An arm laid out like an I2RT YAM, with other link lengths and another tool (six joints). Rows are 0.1 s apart.
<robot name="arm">
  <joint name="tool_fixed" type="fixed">
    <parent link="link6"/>
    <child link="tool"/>
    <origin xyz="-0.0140 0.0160 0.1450" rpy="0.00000 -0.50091 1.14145"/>
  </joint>
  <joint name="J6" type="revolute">
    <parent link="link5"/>
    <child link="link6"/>
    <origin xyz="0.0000 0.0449 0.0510" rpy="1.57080 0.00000 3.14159"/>
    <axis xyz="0 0 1"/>
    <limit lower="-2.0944" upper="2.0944"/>
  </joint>
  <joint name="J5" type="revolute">
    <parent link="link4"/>
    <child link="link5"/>
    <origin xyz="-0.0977 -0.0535 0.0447" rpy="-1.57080 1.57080 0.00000"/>
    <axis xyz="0 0 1"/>
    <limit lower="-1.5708" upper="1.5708"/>
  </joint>
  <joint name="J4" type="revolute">
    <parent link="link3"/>
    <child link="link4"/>
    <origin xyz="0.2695 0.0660 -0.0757" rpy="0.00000 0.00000 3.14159"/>
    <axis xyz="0 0 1"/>
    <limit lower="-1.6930" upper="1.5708"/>
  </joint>
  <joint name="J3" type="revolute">
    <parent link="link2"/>
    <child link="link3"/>
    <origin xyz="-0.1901 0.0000 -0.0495" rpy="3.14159 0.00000 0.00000"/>
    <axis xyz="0 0 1"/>
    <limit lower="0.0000" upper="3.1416"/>
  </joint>
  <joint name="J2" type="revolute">
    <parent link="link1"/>
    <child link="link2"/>
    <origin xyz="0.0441 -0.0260 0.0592" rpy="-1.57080 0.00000 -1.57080"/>
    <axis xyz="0 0 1"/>
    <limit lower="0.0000" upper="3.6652"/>
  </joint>
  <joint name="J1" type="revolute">
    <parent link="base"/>
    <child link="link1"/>
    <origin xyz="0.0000 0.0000 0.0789" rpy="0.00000 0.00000 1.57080"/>
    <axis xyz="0 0 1"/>
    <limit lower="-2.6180" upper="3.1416"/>
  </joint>
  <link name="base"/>
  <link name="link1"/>
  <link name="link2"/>
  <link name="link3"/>
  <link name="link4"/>
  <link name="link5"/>
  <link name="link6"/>
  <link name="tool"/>
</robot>
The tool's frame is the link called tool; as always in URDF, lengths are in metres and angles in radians.
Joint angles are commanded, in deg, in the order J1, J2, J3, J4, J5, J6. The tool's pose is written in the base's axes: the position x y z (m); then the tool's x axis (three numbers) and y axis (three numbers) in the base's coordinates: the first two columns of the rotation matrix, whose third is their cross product. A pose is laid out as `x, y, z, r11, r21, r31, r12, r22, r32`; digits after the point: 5 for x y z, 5 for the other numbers.
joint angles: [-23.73 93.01 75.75 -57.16 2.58 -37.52]
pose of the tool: 0.34806, -0.13289, 0.02907, -0.57272, -0.61793, -0.53866, -0.58629, 0.76802, -0.25769
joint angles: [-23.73 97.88 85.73 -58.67 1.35 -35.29]
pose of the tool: 0.38132, -0.14216, 0.05644, -0.55128, -0.59866, -0.58112, -0.54258, 0.78636, -0.29537
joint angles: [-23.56 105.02 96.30 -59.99 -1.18 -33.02]
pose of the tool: 0.41519, -0.14556, 0.07147, -0.52840, -0.56675, -0.63213, -0.51094, 0.80691, -0.29636
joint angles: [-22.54 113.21 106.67 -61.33 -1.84 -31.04]
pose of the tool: 0.44526, -0.14642, 0.07454, -0.51997, -0.55107, -0.65265, -0.49635, 0.81676, -0.29419
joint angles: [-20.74 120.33 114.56 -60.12 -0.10 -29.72]
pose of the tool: 0.47595, -0.14798, 0.07076, -0.50480, -0.56982, -0.64845, -0.48722, 0.80817, -0.33089
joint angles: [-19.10 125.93 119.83 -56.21 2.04 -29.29]
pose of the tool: 0.50841, -0.15148, 0.06582, -0.47020, -0.60471, -0.64283, -0.47405, 0.78743, -0.39400
